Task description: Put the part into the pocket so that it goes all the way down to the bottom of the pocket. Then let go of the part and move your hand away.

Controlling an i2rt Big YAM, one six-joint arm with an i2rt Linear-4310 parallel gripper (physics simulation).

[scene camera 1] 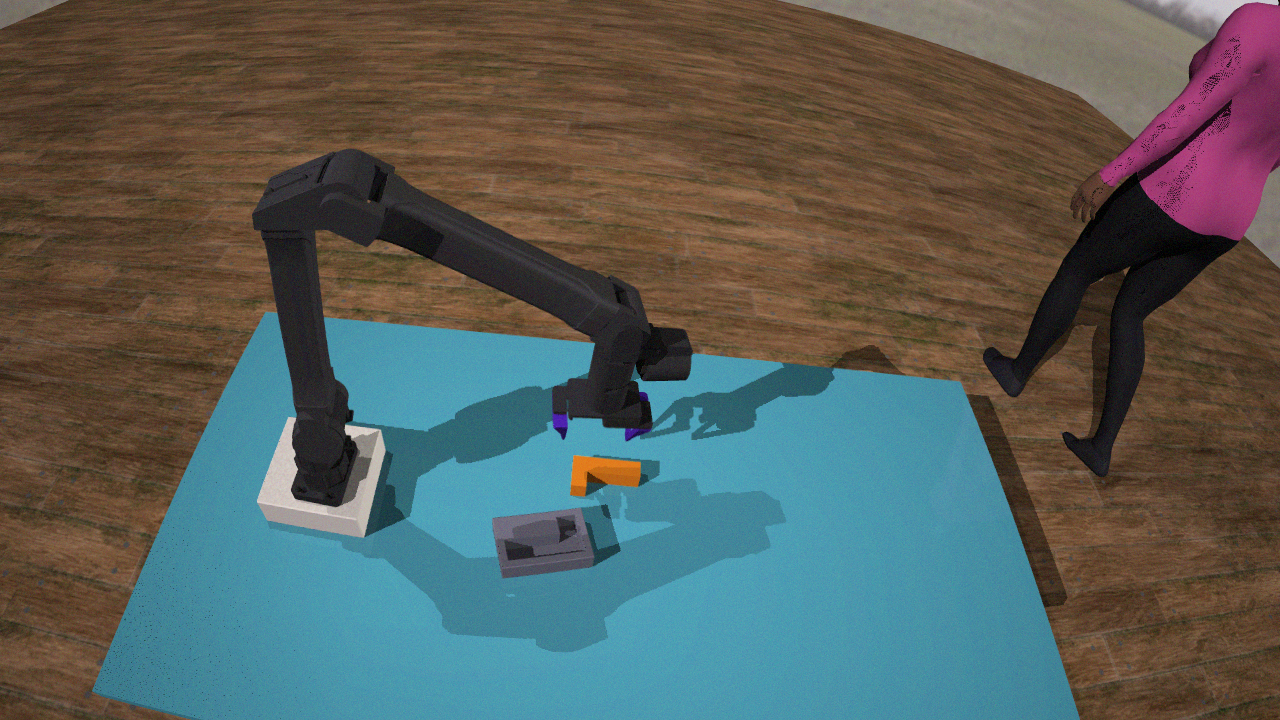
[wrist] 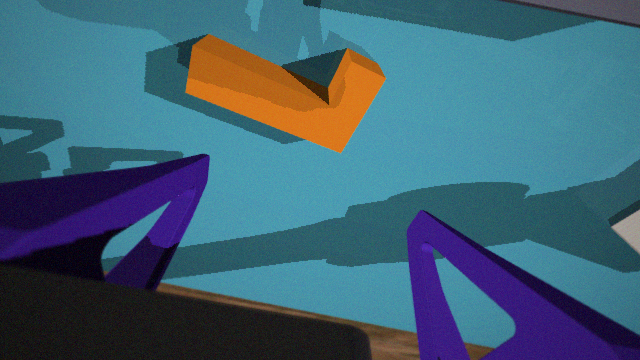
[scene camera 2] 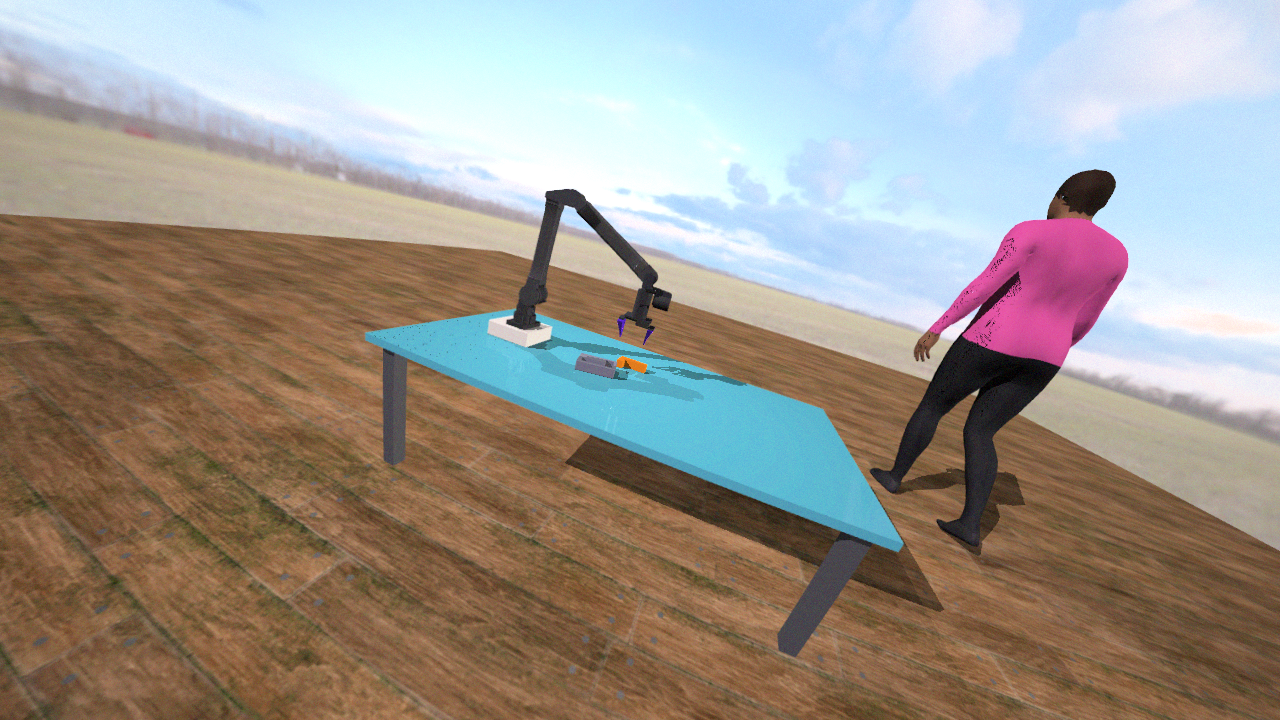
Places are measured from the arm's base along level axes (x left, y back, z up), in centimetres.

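Pixels of known places: gripper, between the fingertips: (scene camera 1: 594, 437) (wrist: 317, 195) (scene camera 2: 631, 340); arm's base, origin of its link: (scene camera 1: 326, 472) (scene camera 2: 523, 324).
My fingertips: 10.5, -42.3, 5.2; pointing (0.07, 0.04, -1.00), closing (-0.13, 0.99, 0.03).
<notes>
For each thing: its top centre in the pictures, then the offset to it from my fingertips, as dx, dy, dz. Level surfaces: height alone.
- orange L-shaped block, centre of its top: (wrist: 284, 85) (scene camera 1: 606, 473) (scene camera 2: 632, 361) -0.9, -2.7, -7.9
- grey pocket block, centre of its top: (scene camera 1: 542, 537) (scene camera 2: 597, 360) -14.7, +6.4, -7.3
- blue table, height of its surface: dz -10.9
The part is an orange L-shaped block (scene camera 1: 614, 470) (scene camera 2: 633, 364) (wrist: 265, 102) that lies flat on the table, apart from the pocket block. The grey pocket block (scene camera 1: 547, 565) (scene camera 2: 594, 368) stands beside it, with an L-shaped recess open at the top; in the wrist view a corner of the grey block (wrist: 612, 7) shows at the top right. My gripper (scene camera 1: 595, 432) (scene camera 2: 634, 334) (wrist: 317, 195) has purple fingers that are wide open with nothing between them. It hangs above the table, above and a little behind the orange part in scene camera 1.
The arm's white base block (scene camera 1: 313, 521) (scene camera 2: 519, 334) (wrist: 631, 227) stands left of the pocket block on the blue table (scene camera 1: 805, 626) (scene camera 2: 716, 429). A person in a pink top (scene camera 1: 1203, 134) (scene camera 2: 1060, 277) stands on the floor beyond the table's right end.
</notes>
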